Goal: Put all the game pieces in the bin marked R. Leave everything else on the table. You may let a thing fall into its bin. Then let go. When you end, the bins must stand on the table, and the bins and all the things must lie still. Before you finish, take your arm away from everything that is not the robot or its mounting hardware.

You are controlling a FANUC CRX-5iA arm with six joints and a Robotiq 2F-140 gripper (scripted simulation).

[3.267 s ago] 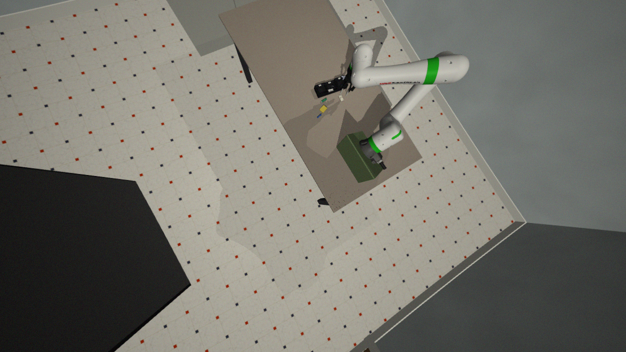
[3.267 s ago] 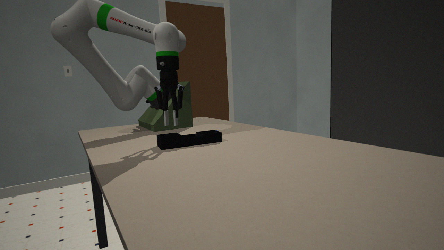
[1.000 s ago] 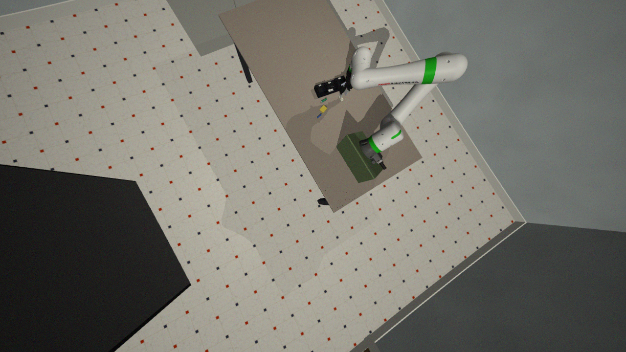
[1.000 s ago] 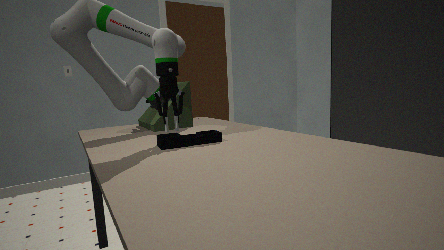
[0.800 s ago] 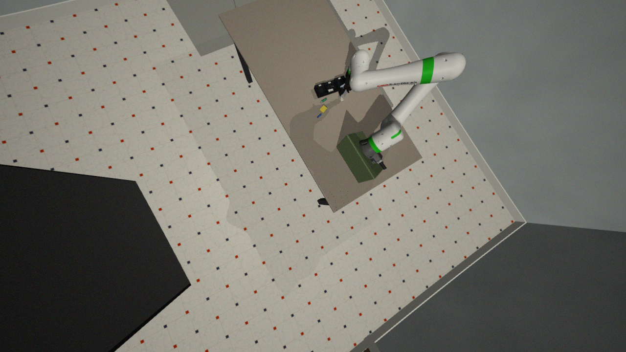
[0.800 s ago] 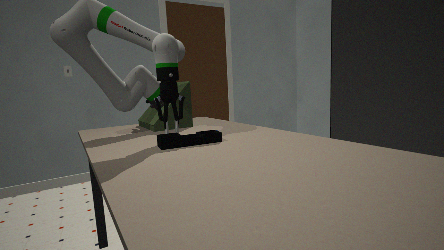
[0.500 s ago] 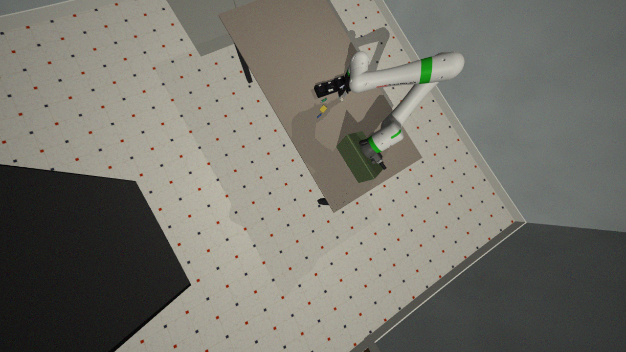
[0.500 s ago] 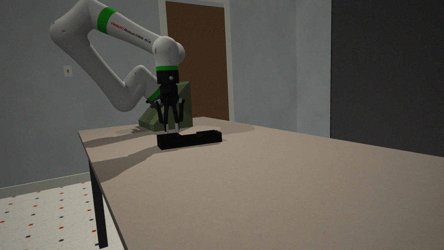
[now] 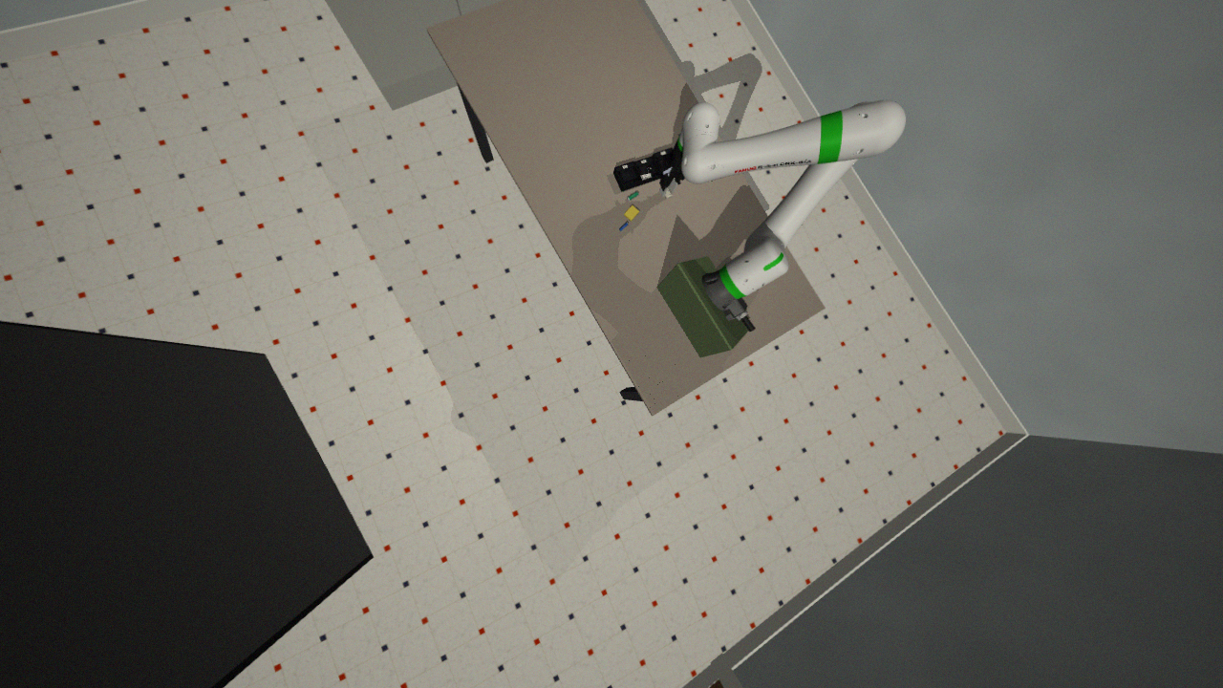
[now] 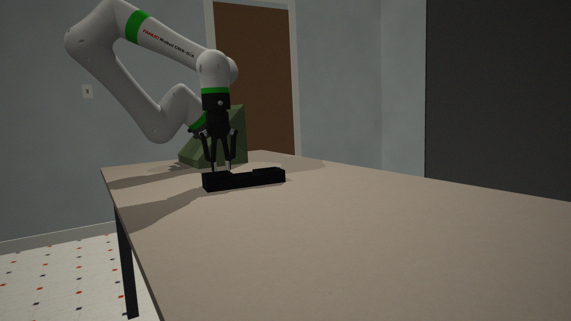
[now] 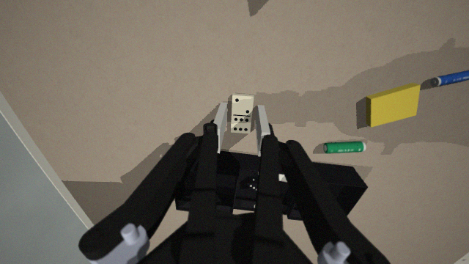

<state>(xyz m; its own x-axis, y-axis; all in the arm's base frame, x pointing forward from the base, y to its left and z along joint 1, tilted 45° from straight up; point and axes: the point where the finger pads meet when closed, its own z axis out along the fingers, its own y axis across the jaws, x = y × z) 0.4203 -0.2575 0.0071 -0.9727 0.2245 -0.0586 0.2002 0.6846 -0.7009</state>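
Right now my hand is 110 mm short of the bin R, 20 mm to the right of it and 10 mm above it. Round my hand: green battery: 60 mm ahead, 130 mm to the left, 30 mm below; then black die: 110 mm ahead, 20 mm below; then yellow block: 10 mm ahead, 180 mm to the left, 30 mm below.
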